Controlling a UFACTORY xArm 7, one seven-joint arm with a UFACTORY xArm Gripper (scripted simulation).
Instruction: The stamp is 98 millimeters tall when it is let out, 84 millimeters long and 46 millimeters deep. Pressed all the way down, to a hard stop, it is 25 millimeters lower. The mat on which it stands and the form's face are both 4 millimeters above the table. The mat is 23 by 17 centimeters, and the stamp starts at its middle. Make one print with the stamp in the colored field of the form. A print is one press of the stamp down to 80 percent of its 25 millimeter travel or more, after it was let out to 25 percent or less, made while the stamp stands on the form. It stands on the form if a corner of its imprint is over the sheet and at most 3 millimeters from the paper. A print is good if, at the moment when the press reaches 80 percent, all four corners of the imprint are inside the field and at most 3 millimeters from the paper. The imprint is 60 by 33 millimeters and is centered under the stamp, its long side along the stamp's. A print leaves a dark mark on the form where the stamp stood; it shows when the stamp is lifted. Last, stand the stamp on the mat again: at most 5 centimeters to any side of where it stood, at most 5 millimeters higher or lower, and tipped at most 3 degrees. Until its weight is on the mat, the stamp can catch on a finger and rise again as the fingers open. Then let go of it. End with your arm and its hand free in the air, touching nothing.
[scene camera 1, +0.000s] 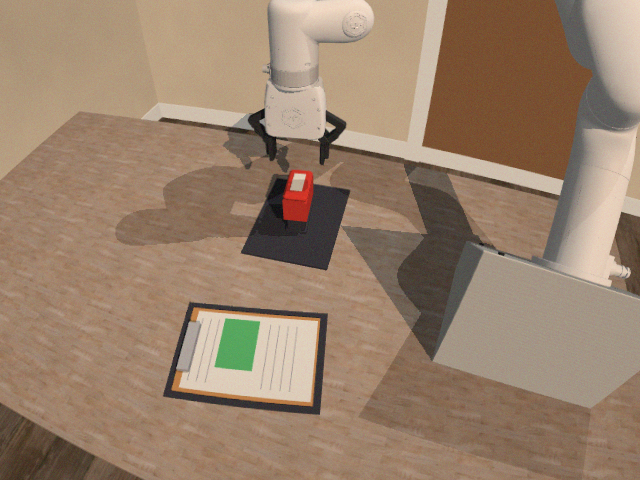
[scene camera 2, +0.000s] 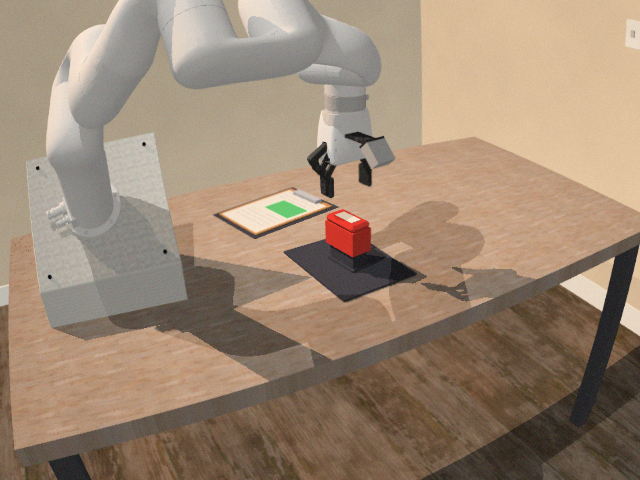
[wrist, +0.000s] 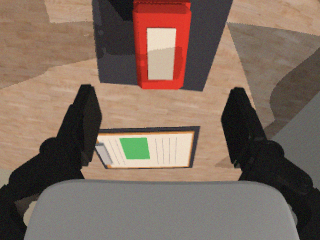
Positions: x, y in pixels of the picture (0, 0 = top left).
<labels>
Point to my gripper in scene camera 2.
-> At 346, 190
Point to my gripper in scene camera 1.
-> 297, 158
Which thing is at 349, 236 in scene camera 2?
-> A red stamp.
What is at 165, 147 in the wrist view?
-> A form.
</labels>
